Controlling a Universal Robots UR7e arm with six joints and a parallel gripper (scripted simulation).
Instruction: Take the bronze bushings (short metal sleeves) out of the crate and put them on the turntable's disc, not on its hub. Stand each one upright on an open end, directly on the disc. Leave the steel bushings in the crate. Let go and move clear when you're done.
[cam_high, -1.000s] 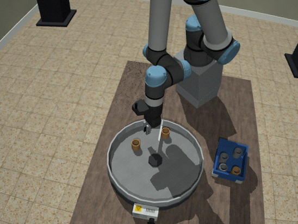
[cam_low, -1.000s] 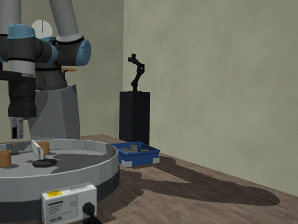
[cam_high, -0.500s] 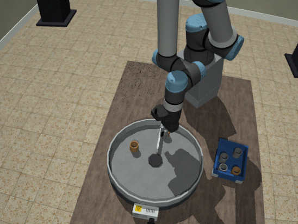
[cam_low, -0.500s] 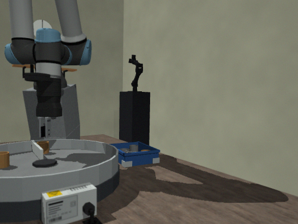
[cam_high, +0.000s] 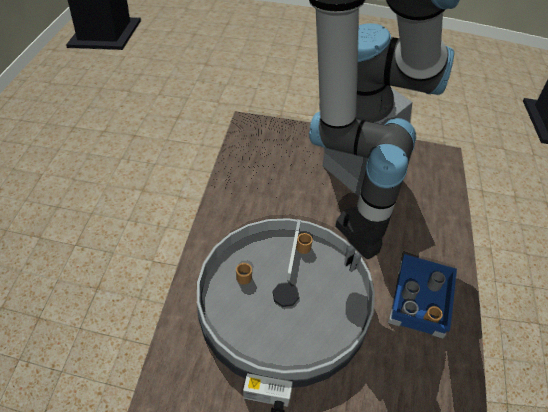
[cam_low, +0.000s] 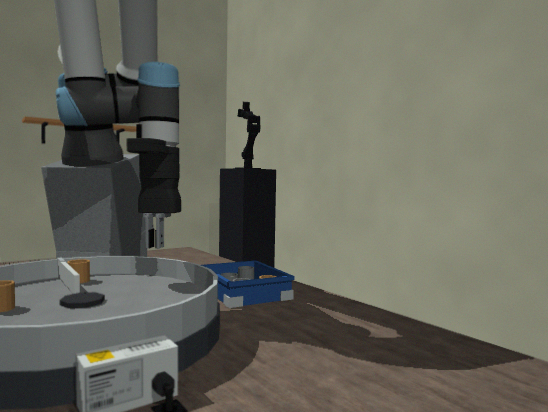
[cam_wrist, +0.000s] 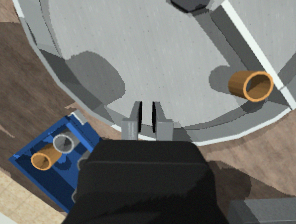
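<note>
My gripper is now 210 mm to the right of the blue crate, 110 mm above it and 10 mm short of it. The rest, counted from my hand: grey turntable disc: 150 mm to the right, 80 mm below, 60 mm ahead.
</note>
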